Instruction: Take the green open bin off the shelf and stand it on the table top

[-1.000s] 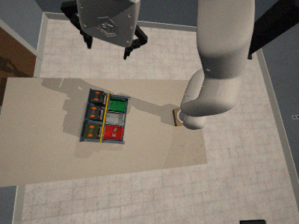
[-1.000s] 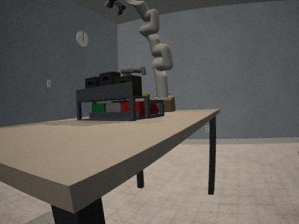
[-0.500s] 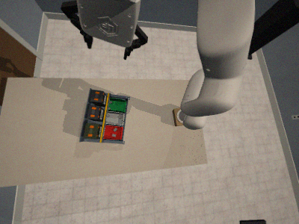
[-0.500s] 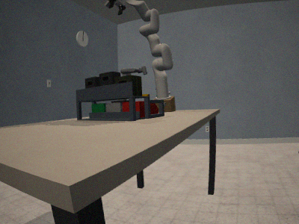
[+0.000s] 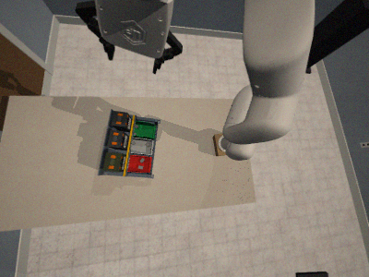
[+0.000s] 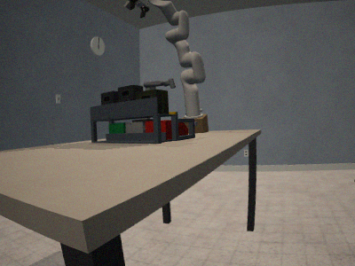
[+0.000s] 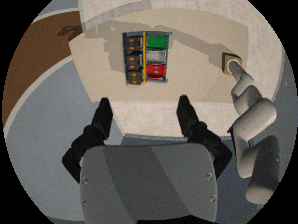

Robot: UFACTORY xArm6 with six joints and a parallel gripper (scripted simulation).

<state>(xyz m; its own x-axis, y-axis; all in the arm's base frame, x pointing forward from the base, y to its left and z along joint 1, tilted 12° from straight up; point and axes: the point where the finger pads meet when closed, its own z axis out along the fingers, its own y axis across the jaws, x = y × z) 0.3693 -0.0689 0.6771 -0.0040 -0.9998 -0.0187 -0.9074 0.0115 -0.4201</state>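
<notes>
Now: the green open bin 650 mm below my hand and 80 mm ahead of it. The rest, counted from my hand: yellow strip (590 mm below, 130 mm ahead, 110 mm to the left); red bin (650 mm below, 220 mm to the left, 80 mm ahead); grey bin (650 mm below, 110 mm to the left, 80 mm ahead).
</notes>
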